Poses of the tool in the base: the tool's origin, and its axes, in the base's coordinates. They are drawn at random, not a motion.
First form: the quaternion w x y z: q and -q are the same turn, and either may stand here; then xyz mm.
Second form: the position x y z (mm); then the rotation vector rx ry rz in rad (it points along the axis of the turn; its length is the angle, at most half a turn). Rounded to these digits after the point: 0 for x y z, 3 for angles.
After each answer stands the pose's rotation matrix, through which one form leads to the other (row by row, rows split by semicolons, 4 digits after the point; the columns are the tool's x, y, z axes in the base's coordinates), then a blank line. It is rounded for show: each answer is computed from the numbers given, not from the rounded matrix.
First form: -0.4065 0.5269 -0.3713 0.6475 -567 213 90
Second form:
-567 213 90 -1.329 0.936 -1.633
-0.1143 0.1351 0.9842; -0.9177 -0.3938 -0.0525; 0.3805 -0.9092 0.1690

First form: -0.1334 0.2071 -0.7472 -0.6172 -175 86 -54
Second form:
-175 86 -54 -0.601 2.167 1.790
-0.8786 -0.4742 -0.0563; -0.1448 0.1523 0.9777; -0.4550 0.8672 -0.2025

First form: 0.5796 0.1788 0.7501 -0.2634 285 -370 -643
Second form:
285 -370 -643 0.418 1.754 -0.616
-0.2641 0.5736 0.7754; -0.0371 0.7973 -0.6025; -0.9638 -0.1879 -0.1893

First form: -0.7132 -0.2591 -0.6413 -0.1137 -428 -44 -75
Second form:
-428 -44 -75 0.574 1.421 0.252
0.1516 0.1701 0.9737; 0.4945 0.8399 -0.2238; -0.8558 0.5154 0.0432

